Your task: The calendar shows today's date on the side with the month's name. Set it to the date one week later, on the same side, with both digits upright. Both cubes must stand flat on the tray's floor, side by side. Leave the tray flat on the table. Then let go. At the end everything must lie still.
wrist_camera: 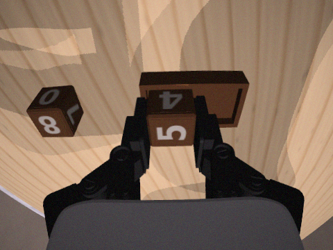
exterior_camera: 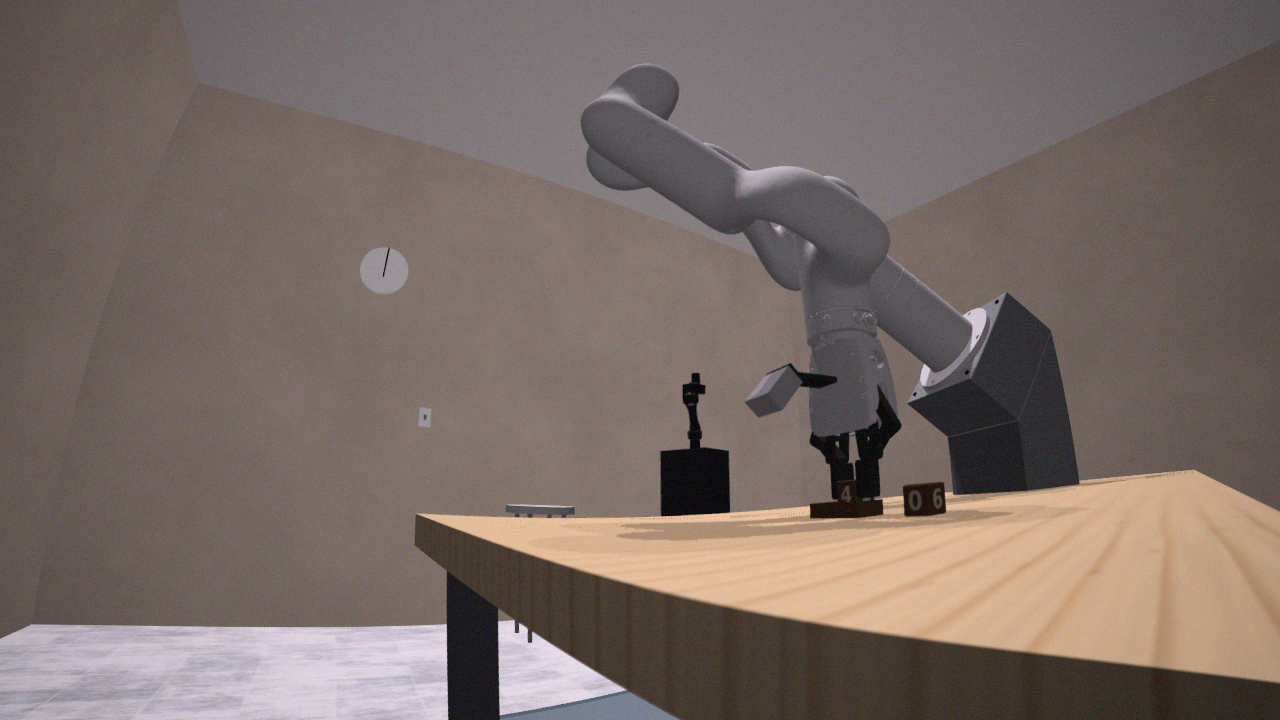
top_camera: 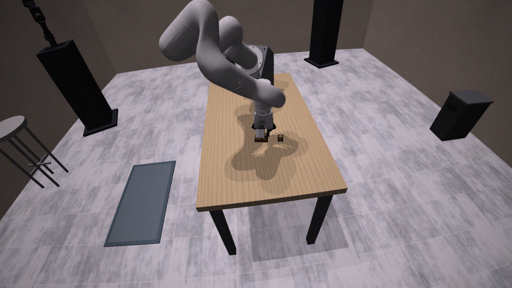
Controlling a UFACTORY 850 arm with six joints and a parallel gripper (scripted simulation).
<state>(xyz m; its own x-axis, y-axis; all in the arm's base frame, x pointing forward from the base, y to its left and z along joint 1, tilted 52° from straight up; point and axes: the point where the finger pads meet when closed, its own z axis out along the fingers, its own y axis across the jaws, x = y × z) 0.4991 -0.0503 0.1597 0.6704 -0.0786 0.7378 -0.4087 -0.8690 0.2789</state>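
The dark brown tray is 3 cm below my hand, 1 cm to the right of it and 1 cm behind it.
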